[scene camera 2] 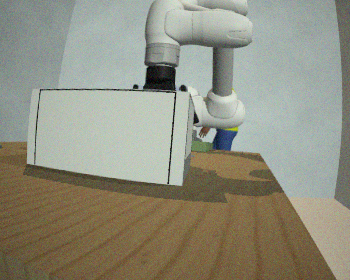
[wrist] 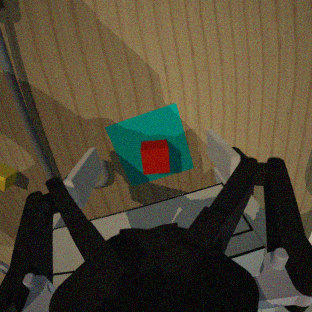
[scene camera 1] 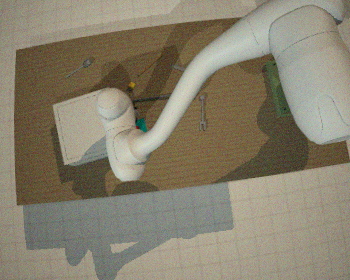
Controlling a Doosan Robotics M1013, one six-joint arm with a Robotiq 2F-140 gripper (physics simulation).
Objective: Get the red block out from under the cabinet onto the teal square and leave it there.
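Frame: origin at the arm's base, x ahead, y left, z up, level; millimetres.
Where they show: gripper, fingertip midpoint: (wrist: 151, 150) (scene camera 1: 137, 128).
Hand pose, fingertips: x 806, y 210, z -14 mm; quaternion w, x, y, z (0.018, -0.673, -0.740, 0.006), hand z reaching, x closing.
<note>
Things, the pixels of their top centre, and the offset from my fingertips. "spot": a spot on its surface instead.
- red block, top centre: (wrist: 155, 161) (scene camera 1: 134, 129) dy +3, dx +12, dz +6 mm
- teal square, surface spot: (wrist: 172, 116) spot: dy +28, dx -33, dz -25 mm
- white cabinet, top centre: (scene camera 2: 120, 97) (scene camera 1: 86, 125) dy +1, dx +204, dz +110 mm
- small yellow block, top centre: (scene camera 1: 131, 84) dy -221, dx +30, dz -1 mm
- wrench, top centre: (scene camera 1: 202, 112) dy -76, dx -308, dz -17 mm
- spoon, surface spot: (scene camera 1: 87, 63) spot: dy -360, dx +271, dz -23 mm
The red block (wrist: 155, 158) (scene camera 1: 137, 127) sits on the teal square (wrist: 172, 116) (scene camera 1: 142, 122), toward the square's cabinet-side edge and inside its outline. My gripper (wrist: 151, 150) is open, with one pale fingertip on each side of the block and a gap on both sides. The white cabinet (scene camera 1: 80, 127) (scene camera 2: 105, 135) (wrist: 150, 212) stands close beside the square. In scene camera 2 the cabinet hides my fingers, the block and the square; in scene camera 1 the arm covers the gripper.
A saw with a grey frame (scene camera 1: 152, 98) (wrist: 26, 105) lies near the square, with a small yellow block (scene camera 1: 132, 85) (wrist: 6, 176) beyond it. A wrench (scene camera 1: 202, 112), a spoon (scene camera 1: 87, 63) and a green tray (scene camera 1: 277, 90) (scene camera 2: 201, 146) are also on the table.
</note>
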